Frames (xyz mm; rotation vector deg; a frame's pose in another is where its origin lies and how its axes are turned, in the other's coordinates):
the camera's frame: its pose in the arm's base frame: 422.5 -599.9 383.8 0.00 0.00 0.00
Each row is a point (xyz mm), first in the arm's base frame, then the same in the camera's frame.
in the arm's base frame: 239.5 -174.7 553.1
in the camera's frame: -183.0 425.2 169.3
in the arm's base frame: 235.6 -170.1 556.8
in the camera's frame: -186.9 429.8 173.0
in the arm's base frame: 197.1 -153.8 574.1
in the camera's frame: -225.4 446.1 190.3
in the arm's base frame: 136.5 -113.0 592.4
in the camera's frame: -286.0 486.9 208.6
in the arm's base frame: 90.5 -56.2 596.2
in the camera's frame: -332.0 543.7 212.4
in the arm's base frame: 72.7 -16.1 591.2
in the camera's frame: -349.8 583.8 207.4
